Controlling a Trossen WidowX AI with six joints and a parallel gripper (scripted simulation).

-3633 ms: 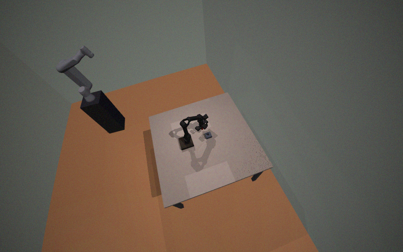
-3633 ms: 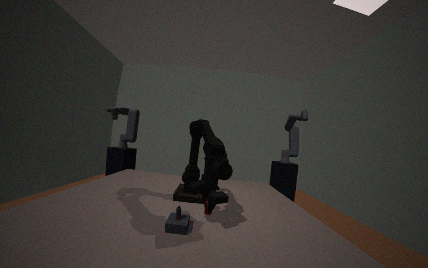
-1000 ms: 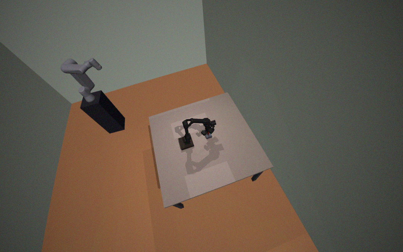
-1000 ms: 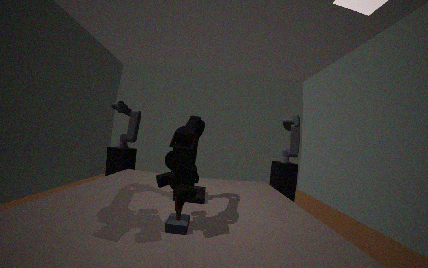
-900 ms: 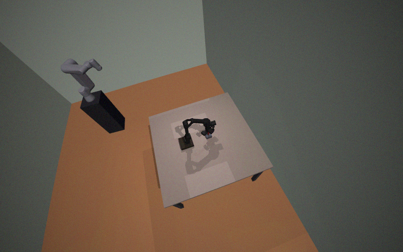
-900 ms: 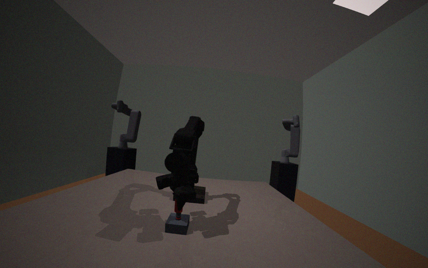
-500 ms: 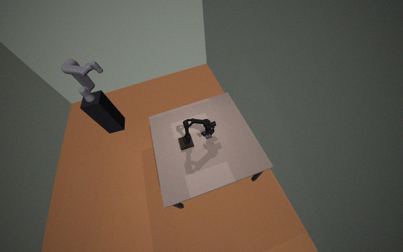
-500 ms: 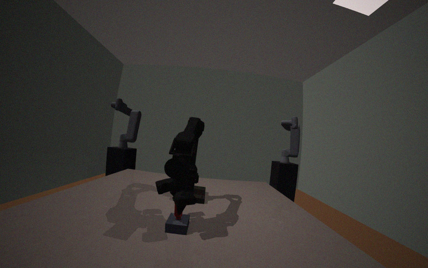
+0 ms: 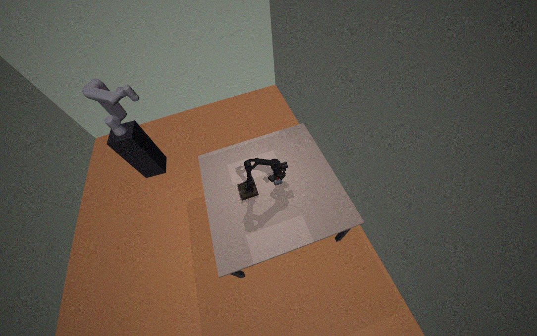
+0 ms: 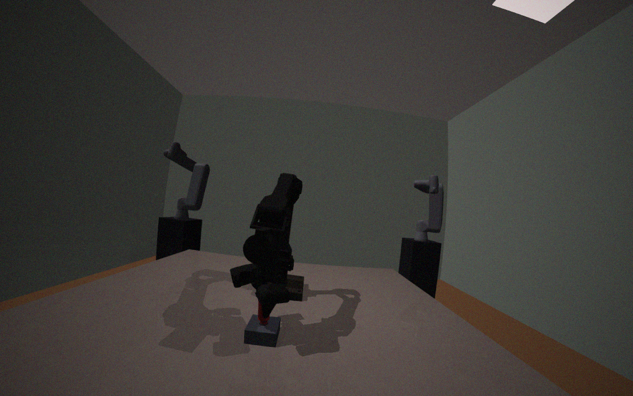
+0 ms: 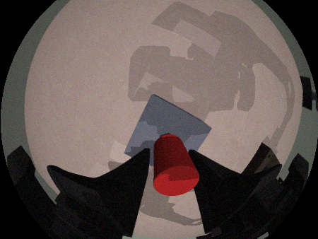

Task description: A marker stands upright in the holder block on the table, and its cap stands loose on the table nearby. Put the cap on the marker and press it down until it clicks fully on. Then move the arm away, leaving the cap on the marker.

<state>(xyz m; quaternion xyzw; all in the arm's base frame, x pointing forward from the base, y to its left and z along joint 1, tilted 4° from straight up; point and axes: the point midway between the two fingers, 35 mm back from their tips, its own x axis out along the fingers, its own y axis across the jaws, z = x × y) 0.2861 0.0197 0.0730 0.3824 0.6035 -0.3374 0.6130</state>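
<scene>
My gripper tip is 10 mm below the red marker cap.
</scene>
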